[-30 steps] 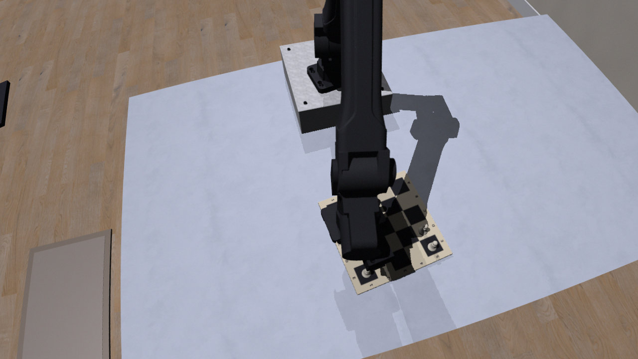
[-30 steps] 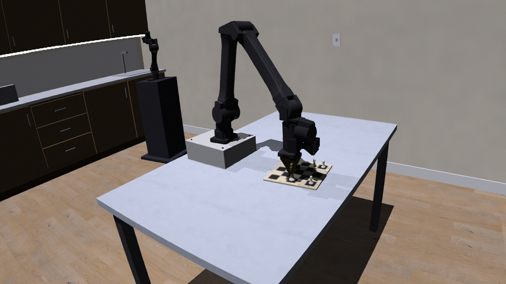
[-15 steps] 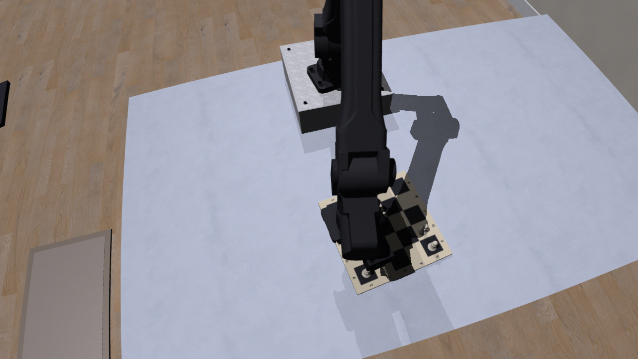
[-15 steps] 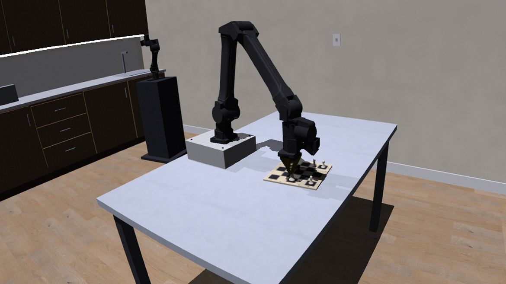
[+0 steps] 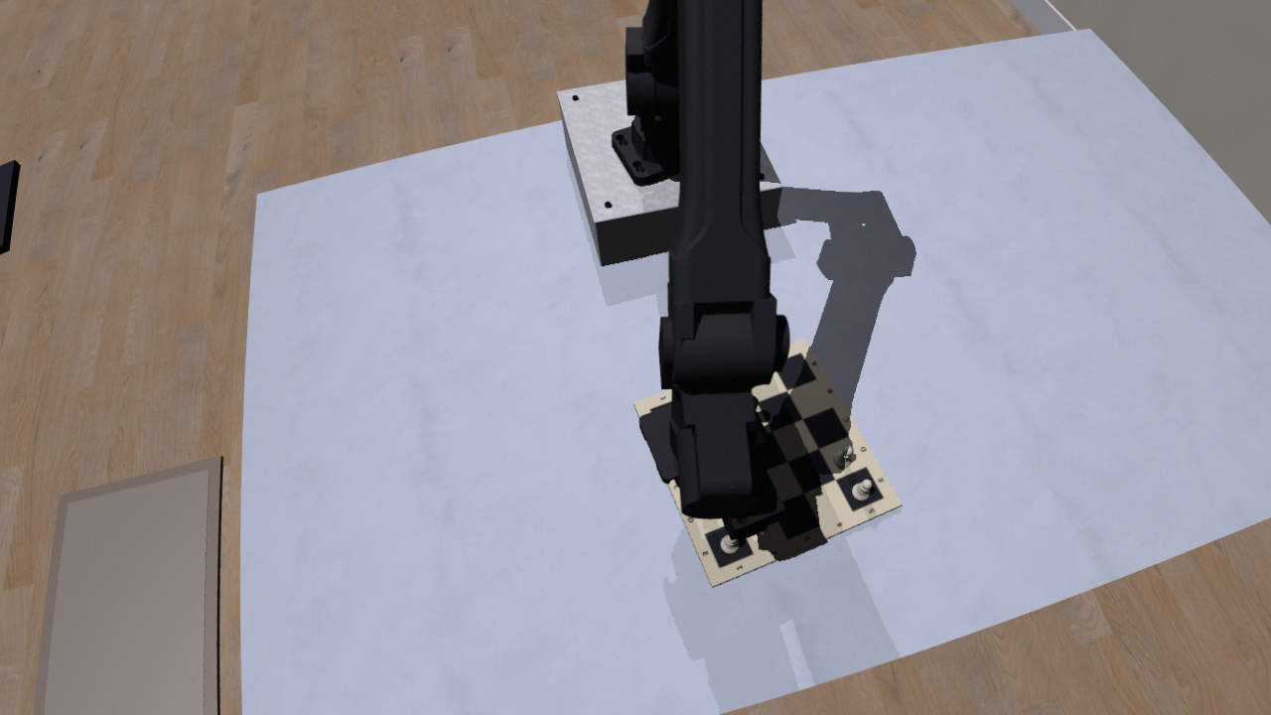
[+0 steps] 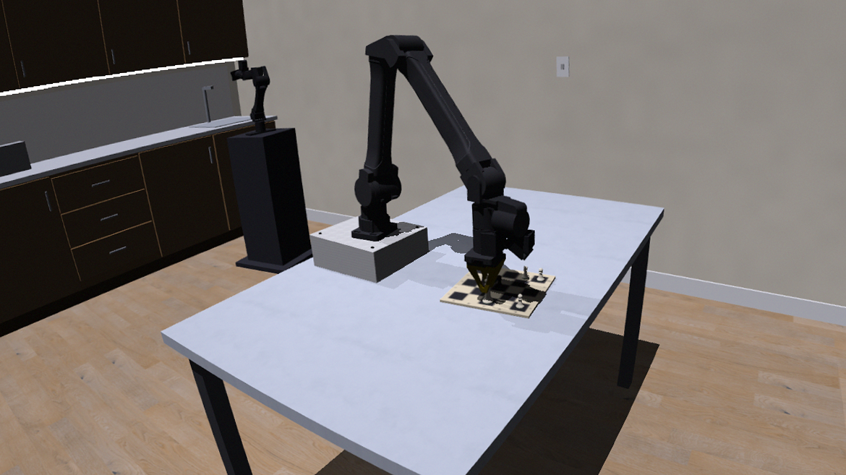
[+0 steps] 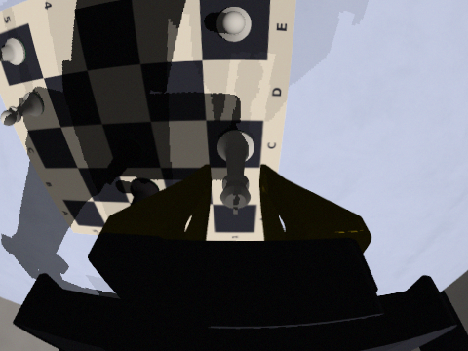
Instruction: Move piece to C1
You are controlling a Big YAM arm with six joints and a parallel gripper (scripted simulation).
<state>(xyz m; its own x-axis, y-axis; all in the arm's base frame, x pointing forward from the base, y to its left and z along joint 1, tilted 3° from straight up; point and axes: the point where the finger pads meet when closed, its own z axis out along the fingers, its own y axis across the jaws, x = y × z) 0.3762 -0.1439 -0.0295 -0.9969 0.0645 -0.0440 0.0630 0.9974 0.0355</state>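
My hand is 10 mm above the tall white piece. The rest, counted from my hand: black piece (30 mm behind, 80 mm to the left, 10 mm below); chessboard (10 mm ahead, 80 mm to the left, 40 mm below).
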